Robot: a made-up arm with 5 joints. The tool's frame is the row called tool.
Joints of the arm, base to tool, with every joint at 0 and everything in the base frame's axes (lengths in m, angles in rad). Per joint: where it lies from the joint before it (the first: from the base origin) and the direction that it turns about. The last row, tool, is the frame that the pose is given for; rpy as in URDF.
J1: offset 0 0 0.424 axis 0 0 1
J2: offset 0 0 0 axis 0 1 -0.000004
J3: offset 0.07 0 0.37 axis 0 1 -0.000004
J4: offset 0.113 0 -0.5 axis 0 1 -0.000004
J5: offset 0.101 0 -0.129 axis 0 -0.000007 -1
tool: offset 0 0 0 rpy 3.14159 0 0
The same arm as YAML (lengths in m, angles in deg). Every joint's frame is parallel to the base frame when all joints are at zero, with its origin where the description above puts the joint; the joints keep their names.
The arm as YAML. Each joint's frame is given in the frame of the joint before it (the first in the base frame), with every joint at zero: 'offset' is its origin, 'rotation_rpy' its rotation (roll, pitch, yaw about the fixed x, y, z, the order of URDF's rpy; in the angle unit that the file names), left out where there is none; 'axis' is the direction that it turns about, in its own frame. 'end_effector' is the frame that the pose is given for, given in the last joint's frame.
length_unit: m
angle_unit: deg
chain:
  - id: J1
    offset: [0.0, 0.0, 0.424]
    axis: [0.0, 0.0, 1.0]
  - id: J2
    offset: [0.0, 0.0, 0.0]
    axis: [0.0, 1.0, 0.0]
  - id: J3
    offset: [0.07, 0.0, 0.37]
    axis: [0.0, 1.0, 0.0]
  - id: J4
    offset: [0.113, 0.0, -0.5]
    axis: [0.0, 1.0, 0.0]
  - id: J5
    offset: [0.101, 0.0, -0.129]
    axis: [0.0, 0.0, -1.0]
end_effector:
  offset: [0.0, 0.0, 0.0]
  rotation_rpy: [180.0, 0.0, 0.0]

